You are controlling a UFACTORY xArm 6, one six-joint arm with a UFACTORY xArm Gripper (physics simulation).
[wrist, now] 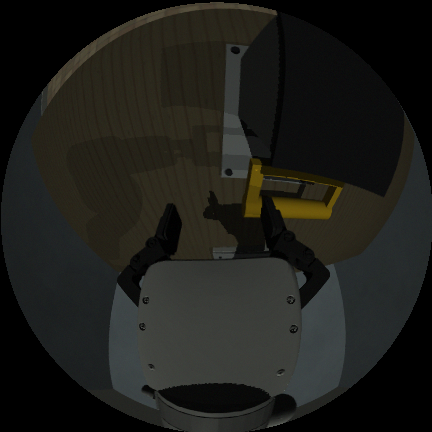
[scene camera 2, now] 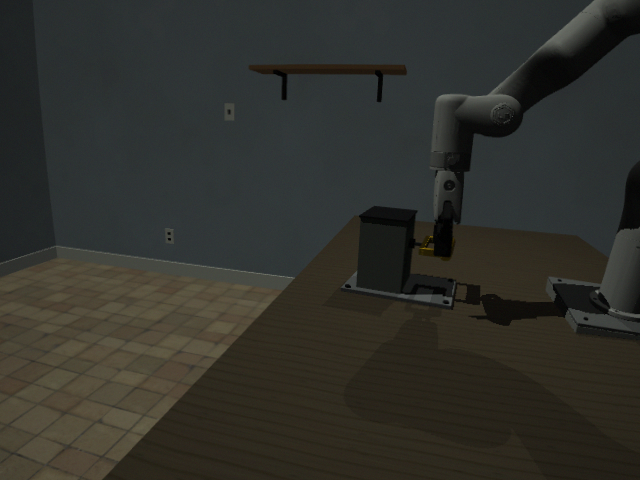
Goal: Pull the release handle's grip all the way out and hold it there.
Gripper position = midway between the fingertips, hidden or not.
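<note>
Base plate (wrist: 239, 143) visible, and the gripper (scene camera 2: 440, 249).
</note>
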